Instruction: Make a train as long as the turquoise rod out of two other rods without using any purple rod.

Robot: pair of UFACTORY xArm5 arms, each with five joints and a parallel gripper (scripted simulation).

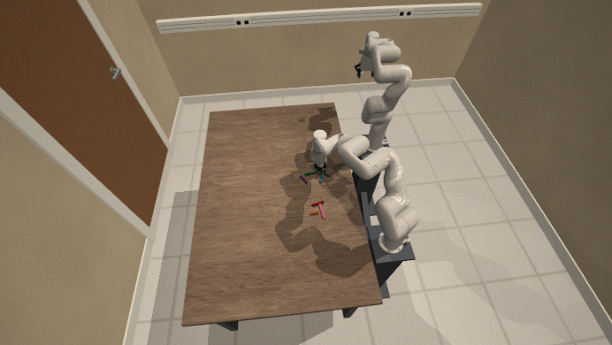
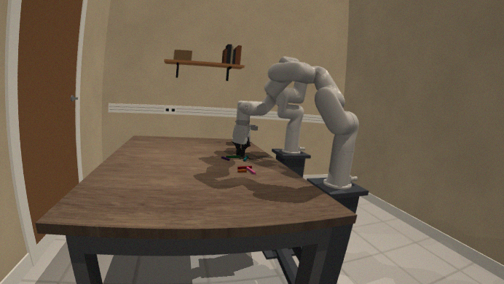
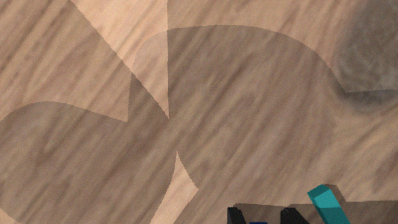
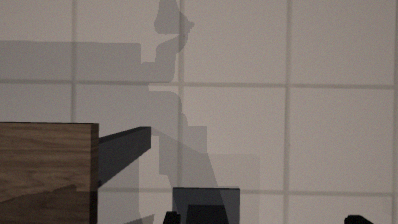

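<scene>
Right now my left hand is 2 cm above the blue rod. Also, from my left hand: green rod 4 cm ahead, 4 cm to the left, 2 cm below; turquoise rod 2 cm behind, 6 cm to the left, 2 cm below; purple rod 9 cm ahead, 8 cm to the left, 2 cm below.
</scene>
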